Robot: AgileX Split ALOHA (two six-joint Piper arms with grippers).
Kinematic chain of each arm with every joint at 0, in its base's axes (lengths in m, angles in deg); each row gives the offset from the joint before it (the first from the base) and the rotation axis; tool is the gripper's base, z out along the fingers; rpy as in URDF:
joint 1: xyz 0 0 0.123 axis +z
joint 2: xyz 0 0 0 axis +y
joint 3: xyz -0.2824 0 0.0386 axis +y
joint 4: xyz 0.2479 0 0.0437 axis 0.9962 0 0.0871
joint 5: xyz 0 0 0 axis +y
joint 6: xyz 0.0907 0 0.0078 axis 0.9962 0 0.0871
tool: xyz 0 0 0 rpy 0 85 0
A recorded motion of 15 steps. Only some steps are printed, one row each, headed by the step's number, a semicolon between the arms.
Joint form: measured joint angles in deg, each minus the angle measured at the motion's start. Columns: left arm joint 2, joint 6, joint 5, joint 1, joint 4, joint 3; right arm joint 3, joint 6, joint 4, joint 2, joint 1, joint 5.
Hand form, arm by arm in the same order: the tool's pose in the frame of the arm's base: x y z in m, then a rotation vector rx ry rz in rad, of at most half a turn. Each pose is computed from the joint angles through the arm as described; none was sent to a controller.
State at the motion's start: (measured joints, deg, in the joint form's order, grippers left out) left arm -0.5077 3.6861 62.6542 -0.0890 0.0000 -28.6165; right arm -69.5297 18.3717 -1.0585 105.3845 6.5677 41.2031
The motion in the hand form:
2: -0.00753 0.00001 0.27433 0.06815 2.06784 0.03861; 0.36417 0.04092 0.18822 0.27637 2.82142 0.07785
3: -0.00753 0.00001 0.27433 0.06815 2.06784 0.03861; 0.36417 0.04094 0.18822 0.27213 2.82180 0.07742
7: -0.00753 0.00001 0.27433 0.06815 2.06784 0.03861; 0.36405 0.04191 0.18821 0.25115 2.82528 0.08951
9: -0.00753 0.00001 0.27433 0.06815 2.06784 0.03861; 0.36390 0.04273 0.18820 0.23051 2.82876 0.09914
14: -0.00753 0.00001 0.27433 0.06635 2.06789 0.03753; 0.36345 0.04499 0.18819 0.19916 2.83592 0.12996
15: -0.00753 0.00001 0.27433 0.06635 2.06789 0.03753; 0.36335 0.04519 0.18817 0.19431 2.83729 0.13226
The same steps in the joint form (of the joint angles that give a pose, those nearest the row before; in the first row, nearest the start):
2: 0.00 0.00 0.00 0.00 0.00 0.00; 0.00 0.00 0.11 0.05 0.00 0.12
3: 0.00 0.00 0.00 0.00 0.00 0.00; 0.00 -0.18 0.12 0.05 0.00 0.12
7: 0.00 0.00 0.00 0.00 0.00 0.00; 0.00 -1.65 1.06 0.05 0.00 0.12
9: 0.00 0.00 0.00 0.00 0.00 0.00; 0.00 -3.00 1.85 0.05 0.00 0.16
14: 0.00 -0.10 0.00 0.00 0.00 0.00; 0.00 -5.69 4.02 0.05 0.00 0.30
15: 0.00 -0.10 0.00 0.00 0.00 0.00; 0.00 -6.01 4.21 0.05 0.00 0.36

